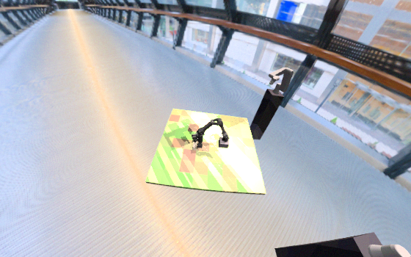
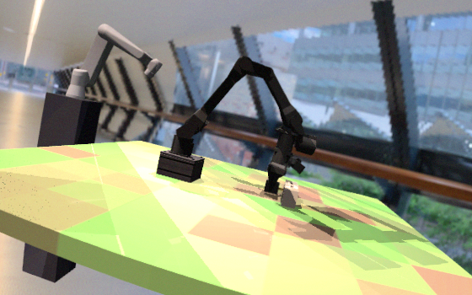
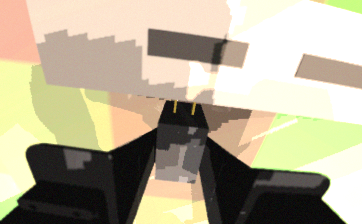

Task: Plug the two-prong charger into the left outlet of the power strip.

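Right now the grey charger is 20 mm ahead of my gripper tip and 10 mm above it.
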